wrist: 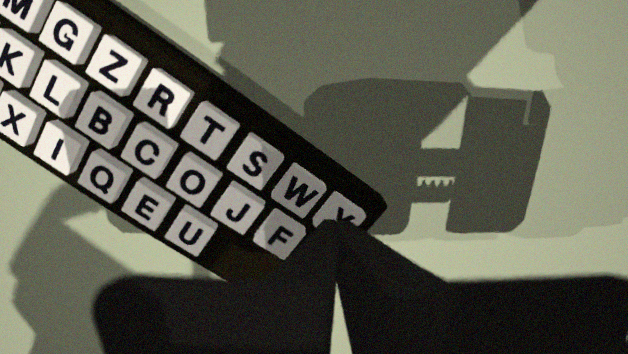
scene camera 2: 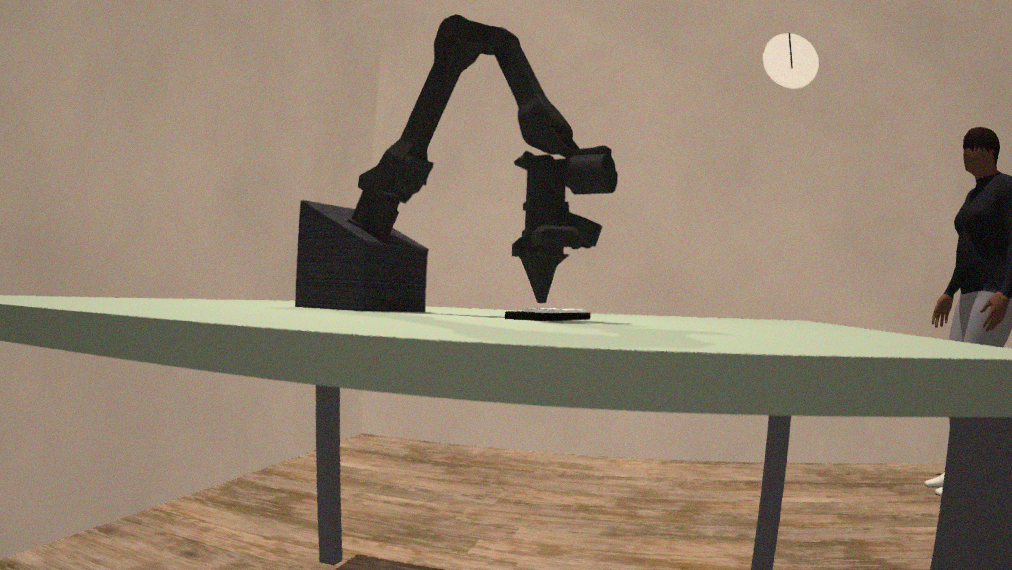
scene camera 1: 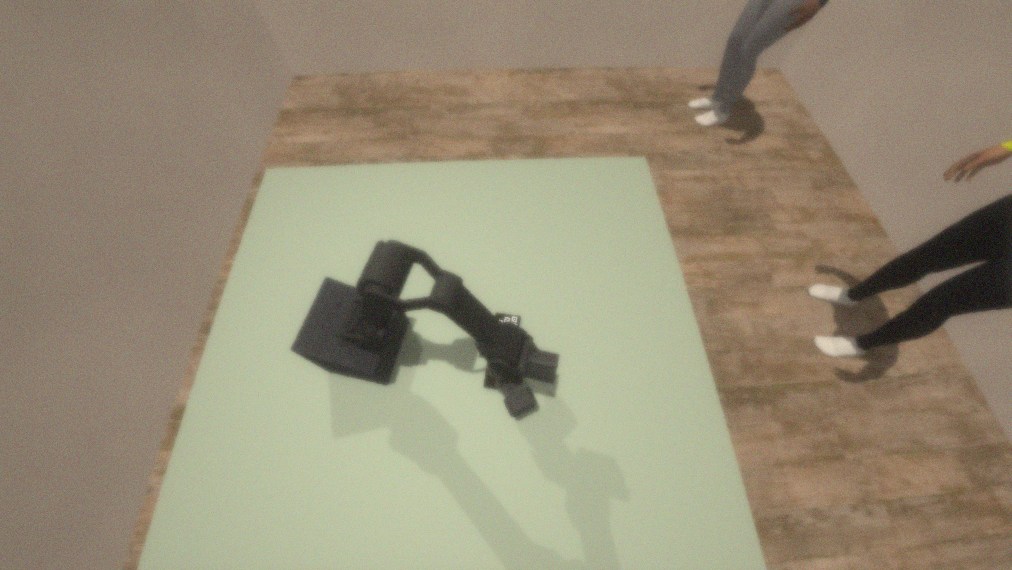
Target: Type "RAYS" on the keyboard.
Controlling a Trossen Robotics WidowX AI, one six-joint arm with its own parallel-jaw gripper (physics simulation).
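Places are measured from the arm's base along level axes (x back, y right, z up), in centimetres.
Pixels of known places: gripper, fingertip midpoint: (wrist: 334,232) (scene camera 2: 541,303) (scene camera 1: 504,381); arm's base, link origin: (scene camera 2: 368,227) (scene camera 1: 354,329).
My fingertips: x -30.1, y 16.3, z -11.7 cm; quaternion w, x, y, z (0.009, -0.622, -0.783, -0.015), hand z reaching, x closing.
For each thing: its top centre in the pictures, then the offset to it from my fingertips.
- thin black keyboard, top centre: (wrist: 111,128) (scene camera 2: 551,308) (scene camera 1: 502,348) dx -1.5, dy -8.2, dz -0.9 cm
- Y key, top centre: (wrist: 339,220) dx -0.1, dy +0.3, dz -0.9 cm
- S key, top centre: (wrist: 254,163) dx -1.5, dy -3.2, dz -0.9 cm
- R key, top centre: (wrist: 160,99) dx -2.9, dy -6.6, dz -0.9 cm
- W key, top centre: (wrist: 298,193) dx -0.8, dy -1.4, dz -0.9 cm
- F key, top centre: (wrist: 279,237) dx +1.1, dy -1.7, dz -0.9 cm
A thin black keyboard (scene camera 1: 508,319) (scene camera 2: 547,315) (wrist: 280,137) with white letter keys lies flat on the table, partly hidden by the arm in scene camera 1. My gripper (scene camera 2: 541,300) (wrist: 334,232) is shut and empty, pointing down. In scene camera 2 its tips are slightly above the keyboard. In the wrist view they overlap the lower part of the Y key (wrist: 345,207) at the row's end. The S key (wrist: 256,160) and R key (wrist: 163,98) are in the same row, up and left of it. The A key does not show in the wrist view.
The pale green table (scene camera 1: 453,198) (scene camera 2: 637,382) carries the arm's dark base block (scene camera 1: 347,332) (scene camera 2: 361,276), left of the keyboard in scene camera 2. The W key (wrist: 298,189) lies between S and Y; the F key (wrist: 280,234) is beside the tips. People stand beyond the table.
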